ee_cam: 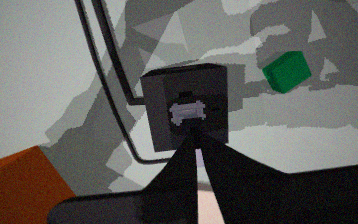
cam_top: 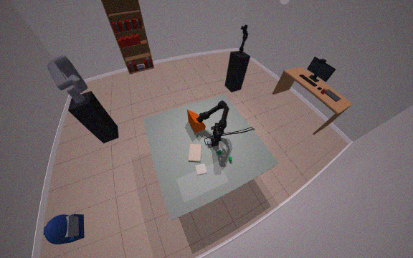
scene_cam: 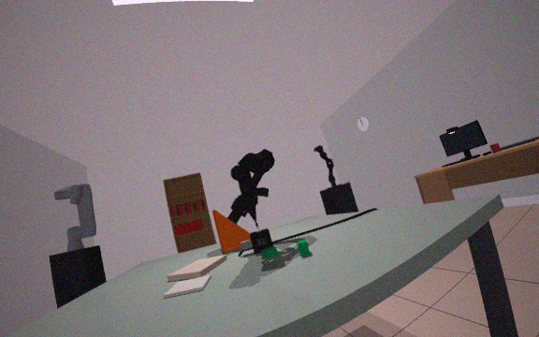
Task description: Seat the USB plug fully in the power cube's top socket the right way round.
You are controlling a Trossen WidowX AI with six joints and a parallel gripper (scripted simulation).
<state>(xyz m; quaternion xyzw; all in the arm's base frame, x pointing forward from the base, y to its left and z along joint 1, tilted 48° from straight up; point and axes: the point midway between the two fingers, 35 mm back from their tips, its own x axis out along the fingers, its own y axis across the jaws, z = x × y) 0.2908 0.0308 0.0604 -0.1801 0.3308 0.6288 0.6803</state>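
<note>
Now: gripper tip 20 mm above the silver USB plug. The rest, counted from my gripper tip: green block: 130 mm ahead, 10 mm to the right, 110 mm below.
</note>
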